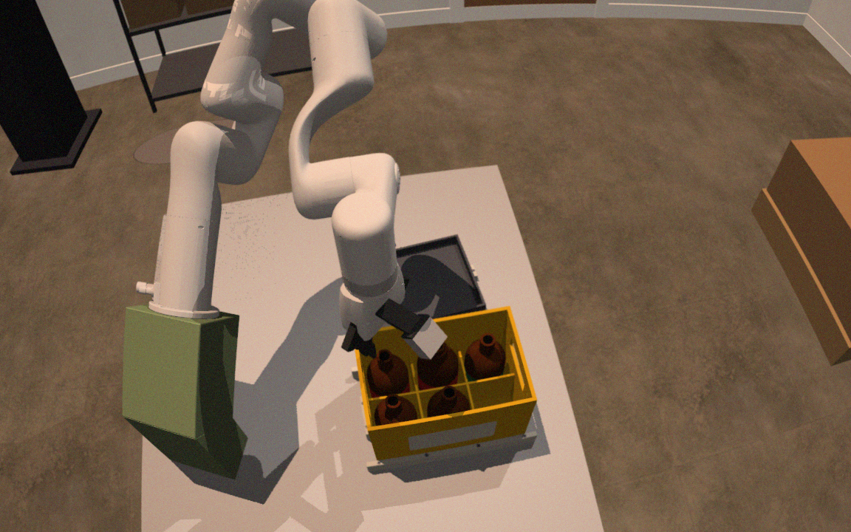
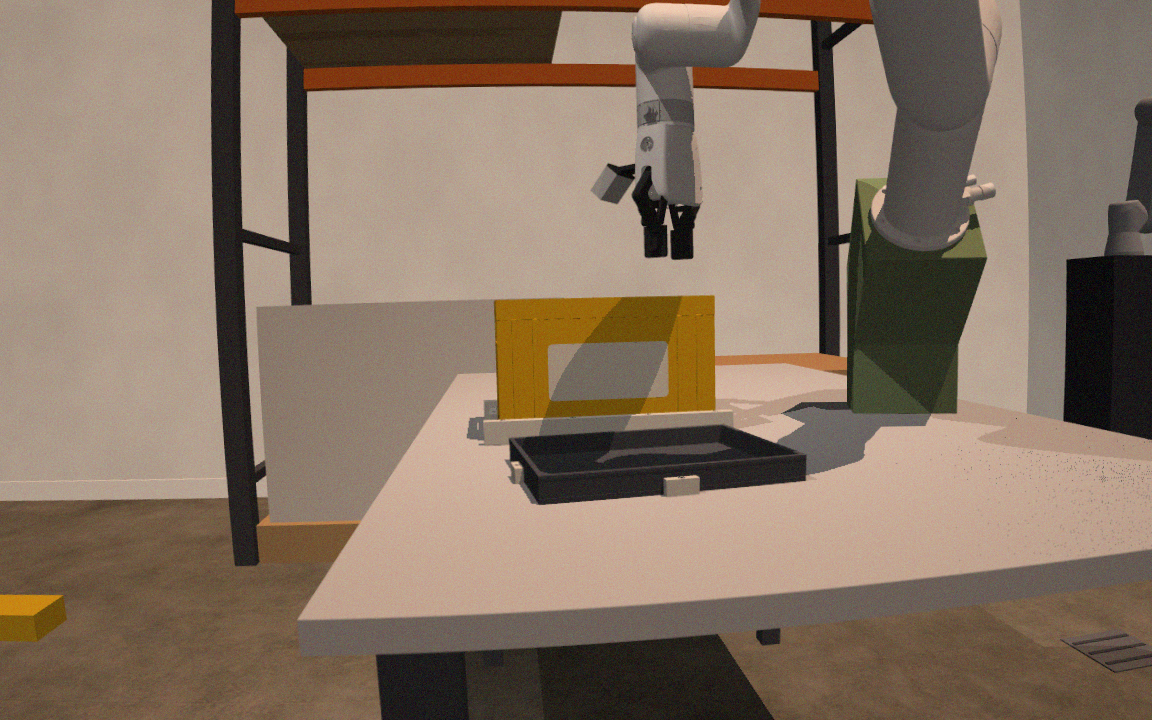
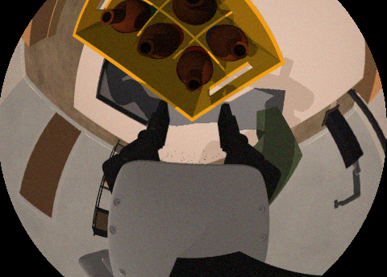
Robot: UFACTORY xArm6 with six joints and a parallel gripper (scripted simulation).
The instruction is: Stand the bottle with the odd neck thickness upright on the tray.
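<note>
Now: hand 15 cm above the glass bottle, 9 cm short of it and 2 cm to the right of it. The rest, counted from my hand: yellow crate: 16 cm below, 10 cm ahead, 3 cm to the right; then dark tray: 25 cm to the left, 23 cm below, 4 cm ahead.
</note>
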